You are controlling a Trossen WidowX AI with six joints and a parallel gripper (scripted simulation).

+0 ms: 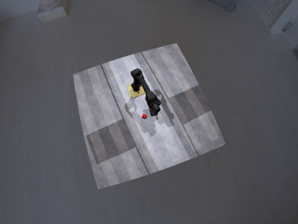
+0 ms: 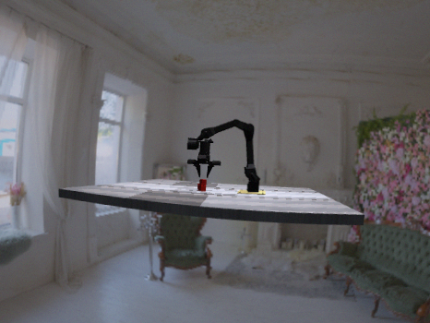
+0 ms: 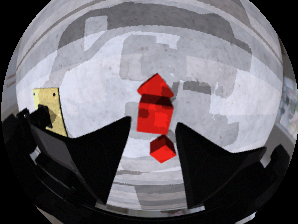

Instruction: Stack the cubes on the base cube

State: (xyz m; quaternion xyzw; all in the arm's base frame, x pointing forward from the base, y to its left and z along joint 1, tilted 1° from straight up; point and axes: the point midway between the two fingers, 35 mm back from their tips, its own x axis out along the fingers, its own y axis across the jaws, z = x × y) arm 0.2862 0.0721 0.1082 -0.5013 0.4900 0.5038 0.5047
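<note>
My gripper tip is 3 cm short of the red cube, 8 cm to the left of it and 6 cm above it.
</note>
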